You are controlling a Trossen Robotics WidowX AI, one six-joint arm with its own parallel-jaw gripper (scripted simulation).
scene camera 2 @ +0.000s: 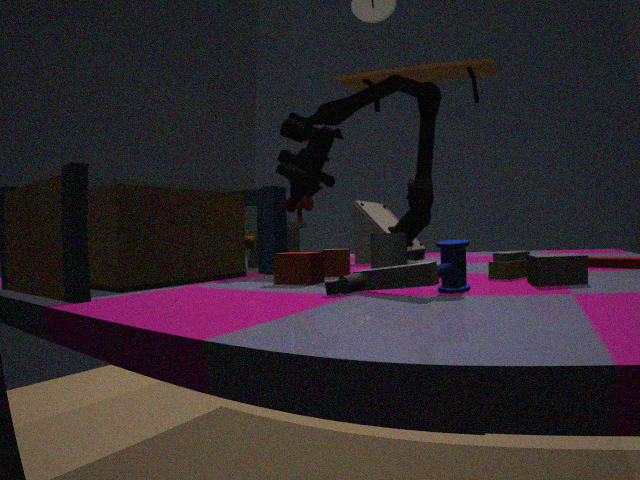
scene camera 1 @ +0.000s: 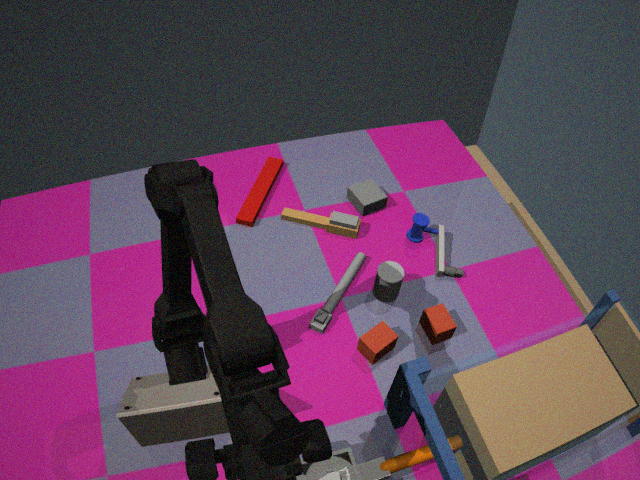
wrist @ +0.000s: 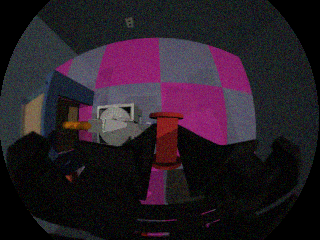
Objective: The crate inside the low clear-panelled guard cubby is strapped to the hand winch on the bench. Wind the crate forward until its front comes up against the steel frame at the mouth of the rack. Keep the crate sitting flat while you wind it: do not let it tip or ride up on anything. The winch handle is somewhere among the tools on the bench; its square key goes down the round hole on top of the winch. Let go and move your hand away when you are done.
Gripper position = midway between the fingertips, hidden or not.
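The gripper (scene camera 2: 294, 207) appears in the wrist view too (wrist: 165, 127). A grey block (scene camera 2: 569, 269), also visible as (scene camera 1: 366, 197), is part of the scene, though the wrist view does not show the grey block, hidden by the gripper. A tan brush-like bar (scene camera 1: 343, 224) can be seen as well as (scene camera 2: 508, 265), while the wrist view misses the tan brush-like bar, hidden by the gripper. The scene also has a red hub (wrist: 167, 124) and a red bar (scene camera 1: 248, 213). There is an orange-red block (scene camera 1: 378, 341), and another orange-red block (scene camera 1: 437, 323). A blue spool-shaped handle (scene camera 2: 453, 269), a hand winch (wrist: 121, 112) and a blue frame (wrist: 59, 85) are visible too.
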